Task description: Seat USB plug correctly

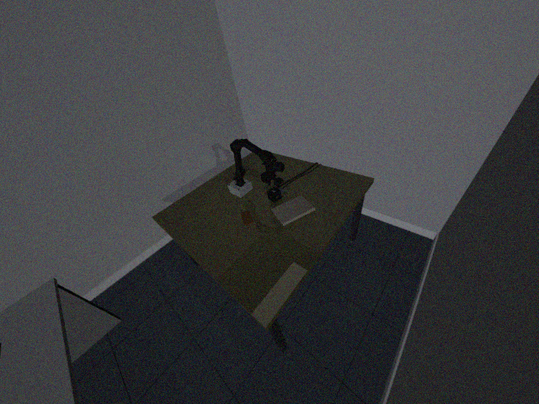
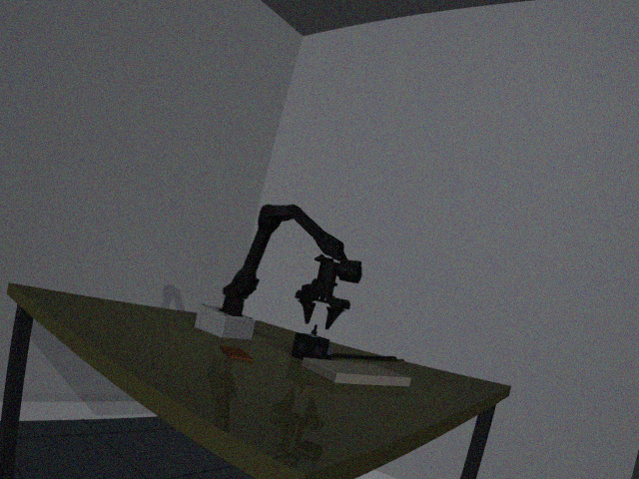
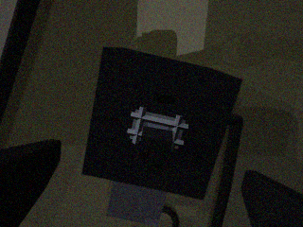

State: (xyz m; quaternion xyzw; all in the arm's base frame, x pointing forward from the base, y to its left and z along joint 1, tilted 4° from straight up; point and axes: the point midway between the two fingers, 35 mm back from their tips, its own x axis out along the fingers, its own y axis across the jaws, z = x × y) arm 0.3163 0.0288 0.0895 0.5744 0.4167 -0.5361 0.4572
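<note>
The dark USB plug is 20 mm below my gripper tip. The rest, counted from my gripper tip: small orange card 80 mm behind, 270 mm to the right, 100 mm below; then pale flat notebook 190 mm ahead, 70 mm to the right, 90 mm below.
</note>
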